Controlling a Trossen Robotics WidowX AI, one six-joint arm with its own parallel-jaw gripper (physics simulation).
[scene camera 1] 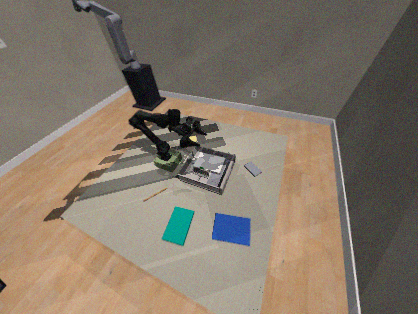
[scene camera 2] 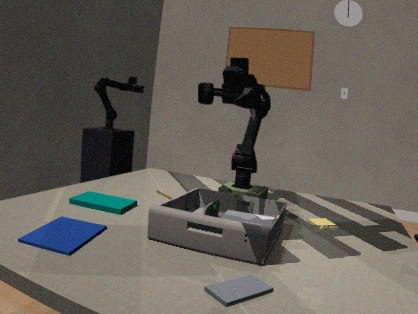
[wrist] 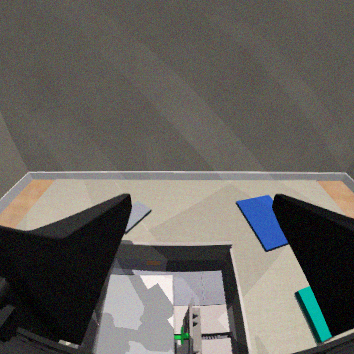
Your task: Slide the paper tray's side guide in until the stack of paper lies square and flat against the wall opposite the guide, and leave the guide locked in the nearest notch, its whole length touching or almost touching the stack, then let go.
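Frame: origin at the arm's base, x ahead, y left, z up, level; millimetres.
Where they show: gripper, fingertip midpoint: (scene camera 1: 203,140) (scene camera 2: 218,101) (wrist: 203,201); arm's base at its link origin: (scene camera 1: 166,157) (scene camera 2: 241,186).
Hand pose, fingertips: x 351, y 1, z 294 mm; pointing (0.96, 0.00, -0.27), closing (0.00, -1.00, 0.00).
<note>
Things, the pixels of their centre, and the offset from my fingertips. "*": a spot on its surface instead.
- grey paper tray at the middle of its body: (wrist: 164,318) (scene camera 2: 224,218) (scene camera 1: 207,167) 323 mm down, 18 mm back, 47 mm left
- paper stack at the middle of its body: (wrist: 137,323) (scene camera 2: 244,226) (scene camera 1: 209,162) 340 mm down, 31 mm back, 103 mm left
- upright side guide at a spot on its surface: (wrist: 195,330) * 349 mm down, 37 mm back, 17 mm right
- green latch at the middle of its body: (wrist: 180,335) (scene camera 2: 217,215) (scene camera 1: 202,169) 327 mm down, 49 mm back, 14 mm left
- blue book at the middle of its body: (scene camera 2: 64,233) (wrist: 267,218) (scene camera 1: 231,228) 367 mm down, 277 mm ahead, 279 mm right
- teal book at the middle of its body: (scene camera 2: 103,202) (wrist: 335,301) (scene camera 1: 179,224) 362 mm down, 20 mm back, 383 mm right
- grey pad at the middle of its body: (scene camera 2: 239,289) (wrist: 132,215) (scene camera 1: 252,168) 366 mm down, 288 mm ahead, 187 mm left
- yellow pad at the middle of its body: (scene camera 2: 321,222) 366 mm down, 301 mm back, 316 mm left
- pencil at the middle of its body: (scene camera 1: 155,194) 368 mm down, 281 mm back, 270 mm right
The grey paper tray (scene camera 1: 200,185) (scene camera 2: 170,227) (wrist: 240,305) stands on the table. The paper stack (scene camera 1: 214,161) (scene camera 2: 245,216) (wrist: 125,300) lies inside it, its left edge near the tray's left wall in the wrist view; whether they touch is unclear. The upright side guide (wrist: 195,330), with a green latch (scene camera 1: 201,168) (scene camera 2: 215,205) (wrist: 181,337), stands to the right of the stack in the wrist view. A narrow strip of tray floor shows between them at the guide's far end; the near end is cut off. My gripper (scene camera 1: 201,139) (wrist: 203,201) is wide open and empty, above the tray.
A blue book (scene camera 1: 231,229) (scene camera 2: 63,234) (wrist: 262,222), a teal book (scene camera 1: 178,226) (scene camera 2: 103,202) (wrist: 314,315), a grey pad (scene camera 1: 252,169) (scene camera 2: 239,289) (wrist: 138,216), a yellow pad (scene camera 2: 321,223) and a pencil (scene camera 1: 155,194) lie around the tray. Another arm stands on a dark pedestal (scene camera 1: 142,85) (scene camera 2: 107,154).
</note>
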